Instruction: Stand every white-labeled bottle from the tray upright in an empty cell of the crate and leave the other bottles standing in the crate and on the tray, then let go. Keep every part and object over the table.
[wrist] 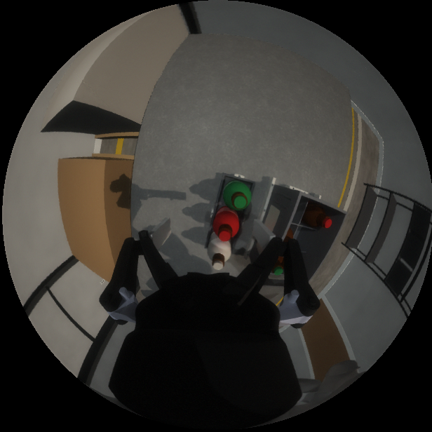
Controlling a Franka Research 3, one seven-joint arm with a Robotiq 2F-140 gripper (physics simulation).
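Note:
The tray (217, 199) holds three upright bottles in a row: a green bottle (237, 194) at the far end, a red bottle (226, 223) in the middle and a white-labeled bottle (219, 249) nearest my gripper's body. My gripper (211, 226) is wide open, with nothing between its fingers. It is above the tray, with one pad left of the row and the other right of it. The crate (295, 215) stands right of the tray. A brown bottle with a red cap (315, 218) and a green-capped bottle (279, 270) stand in it. My right finger partly hides the crate's near cells.
A brown cardboard box (82, 200) stands at the left beyond the table edge. The grey table (225, 110) extends beyond the tray and crate. A black-framed rack (354, 247) is at the far right, past a yellow floor line.

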